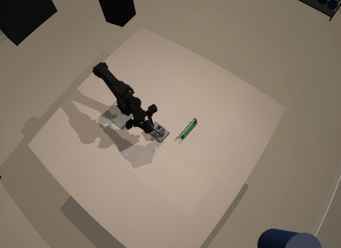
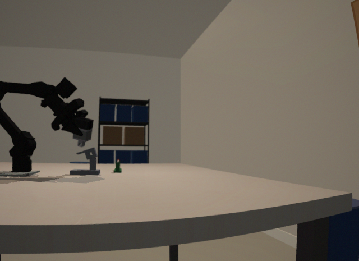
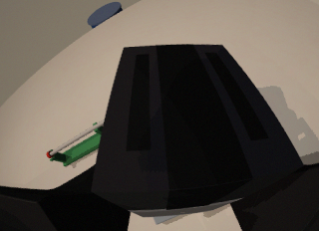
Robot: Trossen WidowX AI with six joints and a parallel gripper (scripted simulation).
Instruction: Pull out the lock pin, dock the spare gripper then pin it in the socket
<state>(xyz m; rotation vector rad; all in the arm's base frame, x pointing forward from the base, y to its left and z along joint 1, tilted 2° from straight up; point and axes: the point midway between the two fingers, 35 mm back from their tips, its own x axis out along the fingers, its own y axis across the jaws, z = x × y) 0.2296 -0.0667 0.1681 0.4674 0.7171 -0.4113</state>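
My gripper tip is 15 cm to the right of the green cradle, 15 cm short of it and 13 cm above it. Round my gripper tip: spare gripper (1 cm behind, 1 cm above); grey mount (11 cm below, 5 cm to the left, 1 cm ahead).
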